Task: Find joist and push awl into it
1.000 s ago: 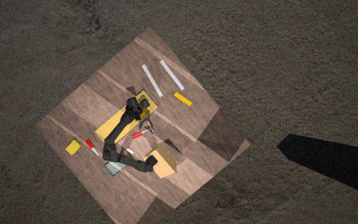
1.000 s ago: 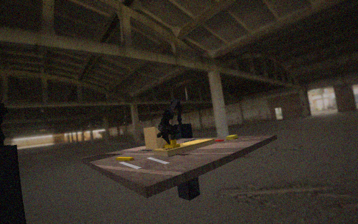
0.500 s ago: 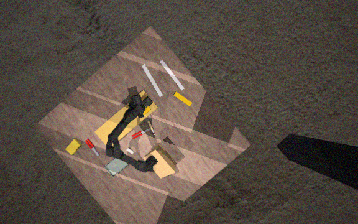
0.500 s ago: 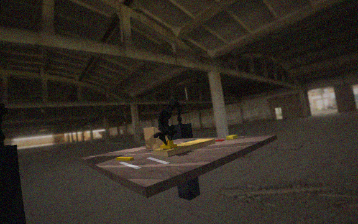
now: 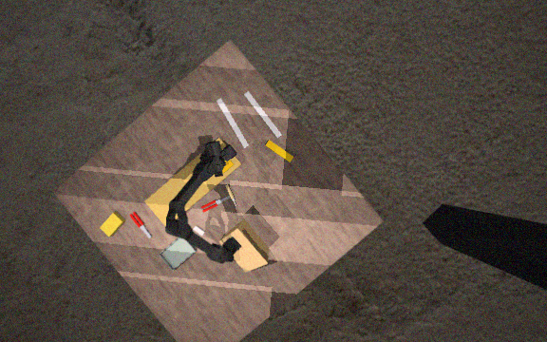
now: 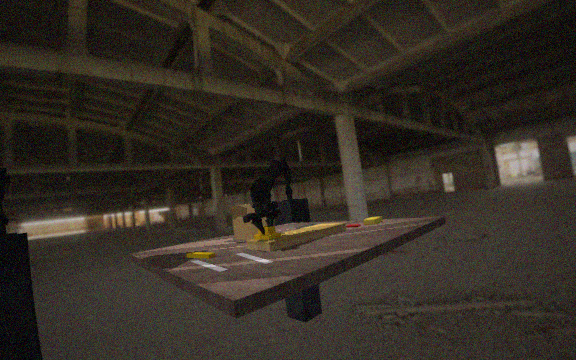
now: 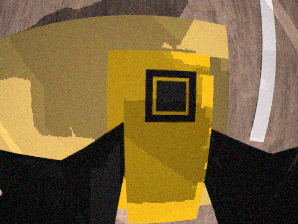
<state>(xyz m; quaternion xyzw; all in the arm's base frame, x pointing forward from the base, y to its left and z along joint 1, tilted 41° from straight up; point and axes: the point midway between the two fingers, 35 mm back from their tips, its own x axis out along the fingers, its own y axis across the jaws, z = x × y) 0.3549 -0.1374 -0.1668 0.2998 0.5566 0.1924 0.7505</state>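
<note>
The grey-green tray lies 520 mm to the left of my gripper tip, 200 mm behind it and 50 mm below it. The rest, counted from my gripper tip: yellow bar 260 mm to the right, 180 mm behind, 60 mm below; then square indicator 30 mm above, 20 mm ahead; then stud finder 20 mm above, 10 mm ahead.
</note>
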